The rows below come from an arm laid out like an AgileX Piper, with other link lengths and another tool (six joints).
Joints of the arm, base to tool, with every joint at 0 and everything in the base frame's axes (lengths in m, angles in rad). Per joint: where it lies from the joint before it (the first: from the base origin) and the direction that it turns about. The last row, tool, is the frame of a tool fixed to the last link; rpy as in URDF.
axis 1: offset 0 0 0.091 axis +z
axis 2: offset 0 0 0 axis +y
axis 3: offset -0.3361 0 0.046 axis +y
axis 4: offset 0.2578 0 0.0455 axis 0.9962 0 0.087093
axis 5: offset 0 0 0 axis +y
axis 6: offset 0.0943 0 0.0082 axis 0.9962 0 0.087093
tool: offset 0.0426 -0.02 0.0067 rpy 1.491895 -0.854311 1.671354
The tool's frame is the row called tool.
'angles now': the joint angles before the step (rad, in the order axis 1, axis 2, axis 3, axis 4, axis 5, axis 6). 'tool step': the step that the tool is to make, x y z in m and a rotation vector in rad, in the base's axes. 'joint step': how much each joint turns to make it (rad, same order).
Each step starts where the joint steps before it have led.
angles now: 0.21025, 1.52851, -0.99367, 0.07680, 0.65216, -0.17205
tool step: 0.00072, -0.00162, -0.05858, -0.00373, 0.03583, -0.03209
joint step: -0.00039, 0.09395, 0.12826, 0.00383, -0.18776, 0.01914
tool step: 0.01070, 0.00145, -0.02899, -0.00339, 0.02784, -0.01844
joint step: 0.00001, 0.08891, 0.00720, -0.00073, -0.06894, 0.01622
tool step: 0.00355, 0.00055, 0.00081, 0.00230, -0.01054, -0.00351
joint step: 0.00000, 0.00539, -0.00868, -0.00213, -0.00767, 0.00498
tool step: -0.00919, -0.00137, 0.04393, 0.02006, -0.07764, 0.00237
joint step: 0.00000, -0.12010, -0.01847, -0.00006, 0.05860, 0.00131
